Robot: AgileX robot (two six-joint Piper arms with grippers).
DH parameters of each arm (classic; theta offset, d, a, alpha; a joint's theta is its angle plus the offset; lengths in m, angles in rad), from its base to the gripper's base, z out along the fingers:
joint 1: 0 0.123 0 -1.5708
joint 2: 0.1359 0 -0.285 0
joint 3: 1.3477 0 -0.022 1.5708
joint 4: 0 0.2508 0 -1.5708
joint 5: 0 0 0.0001 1.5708
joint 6: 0 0.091 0 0
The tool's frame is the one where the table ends.
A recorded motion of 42 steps. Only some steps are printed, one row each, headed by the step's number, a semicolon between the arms.
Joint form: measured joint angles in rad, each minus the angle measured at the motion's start. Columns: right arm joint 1, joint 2, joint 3, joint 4, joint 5, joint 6; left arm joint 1, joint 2, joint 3, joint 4, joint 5, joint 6.
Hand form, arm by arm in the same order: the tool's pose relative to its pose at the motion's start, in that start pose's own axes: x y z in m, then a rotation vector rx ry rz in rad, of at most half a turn. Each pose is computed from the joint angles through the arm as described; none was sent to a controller.
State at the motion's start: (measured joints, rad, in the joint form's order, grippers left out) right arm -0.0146 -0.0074 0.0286 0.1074 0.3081 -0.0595; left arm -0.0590 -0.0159 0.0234 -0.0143 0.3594 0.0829
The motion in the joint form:
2: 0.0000 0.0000 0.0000 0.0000 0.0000 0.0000; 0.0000 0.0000 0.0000 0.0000 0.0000 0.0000
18: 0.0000 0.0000 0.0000 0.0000 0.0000 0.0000; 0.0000 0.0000 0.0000 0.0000 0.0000 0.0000
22: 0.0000 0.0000 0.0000 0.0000 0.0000 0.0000; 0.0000 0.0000 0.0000 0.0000 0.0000 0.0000
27: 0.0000 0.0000 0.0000 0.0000 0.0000 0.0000; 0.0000 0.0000 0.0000 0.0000 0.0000 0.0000
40: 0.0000 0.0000 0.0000 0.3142 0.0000 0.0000; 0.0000 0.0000 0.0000 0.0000 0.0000 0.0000
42: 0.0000 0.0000 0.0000 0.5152 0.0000 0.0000; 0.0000 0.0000 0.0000 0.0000 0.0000 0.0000
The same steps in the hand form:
2: 0.0000 0.0000 0.0000 0.0000 0.0000 0.0000; 0.0000 0.0000 0.0000 0.0000 0.0000 0.0000
18: 0.0000 0.0000 0.0000 0.0000 0.0000 0.0000; 0.0000 0.0000 0.0000 0.0000 0.0000 0.0000
22: 0.0000 0.0000 0.0000 0.0000 0.0000 0.0000; 0.0000 0.0000 0.0000 0.0000 0.0000 0.0000
27: 0.0000 0.0000 0.0000 0.0000 0.0000 0.0000; 0.0000 0.0000 0.0000 0.0000 0.0000 0.0000
40: -0.0018 0.0085 -0.0004 -0.0951 -0.0057 0.2994; 0.0000 0.0000 0.0000 0.0000 0.0000 0.0000
42: -0.0042 0.0134 -0.0011 -0.1560 -0.0093 0.4909; 0.0000 0.0000 0.0000 0.0000 0.0000 0.0000

